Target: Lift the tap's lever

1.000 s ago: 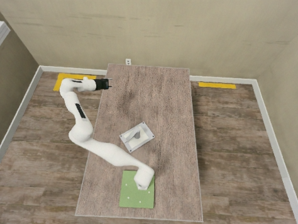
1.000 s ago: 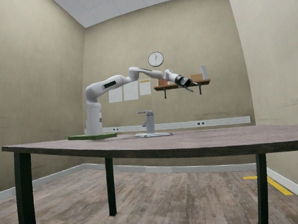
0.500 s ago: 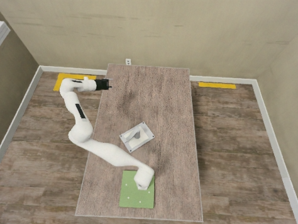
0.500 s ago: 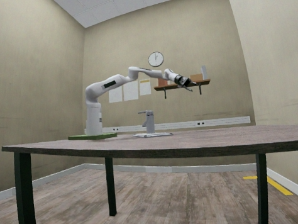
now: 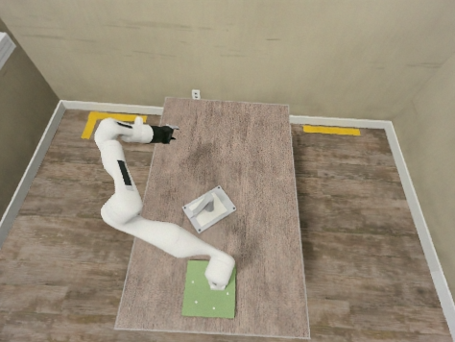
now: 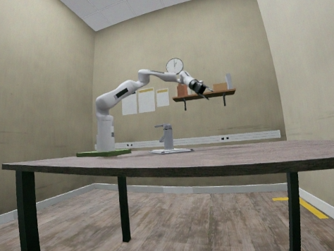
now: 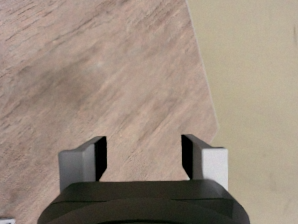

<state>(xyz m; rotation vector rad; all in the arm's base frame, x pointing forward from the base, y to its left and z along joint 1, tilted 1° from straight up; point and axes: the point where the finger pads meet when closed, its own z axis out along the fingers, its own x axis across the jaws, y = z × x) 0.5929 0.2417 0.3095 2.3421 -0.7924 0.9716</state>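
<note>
The flat lever is 28 cm behind my hand, 19 cm below it and 15 cm to the right of it. The rest, counted from my hand: grey tap 26 cm behind, 23 cm below, 16 cm to the right.
</note>
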